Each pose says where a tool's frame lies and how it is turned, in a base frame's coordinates. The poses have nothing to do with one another.
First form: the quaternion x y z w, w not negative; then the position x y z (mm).
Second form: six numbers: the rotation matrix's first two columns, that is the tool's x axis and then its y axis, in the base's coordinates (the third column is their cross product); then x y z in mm. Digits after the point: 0 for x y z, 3 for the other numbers.
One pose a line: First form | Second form
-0.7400, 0.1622, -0.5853, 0.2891, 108, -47, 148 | 0.262, -0.578, 0.772, 0.098, -0.780, -0.618, 108, -47, 148
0.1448, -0.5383, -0.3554, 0.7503, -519, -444, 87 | 0.168, -0.689, 0.705, 0.377, 0.705, 0.600, -519, -444, 87
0.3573, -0.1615, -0.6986, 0.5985, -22, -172, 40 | -0.028, -0.952, -0.306, 0.721, -0.231, 0.653, -22, -172, 40
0.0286, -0.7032, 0.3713, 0.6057, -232, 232, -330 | -0.265, 0.410, 0.873, -0.490, 0.723, -0.488, -232, 232, -330
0.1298, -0.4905, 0.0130, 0.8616, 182, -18, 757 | 0.518, -0.105, 0.849, -0.150, 0.966, 0.211, 182, -18, 757
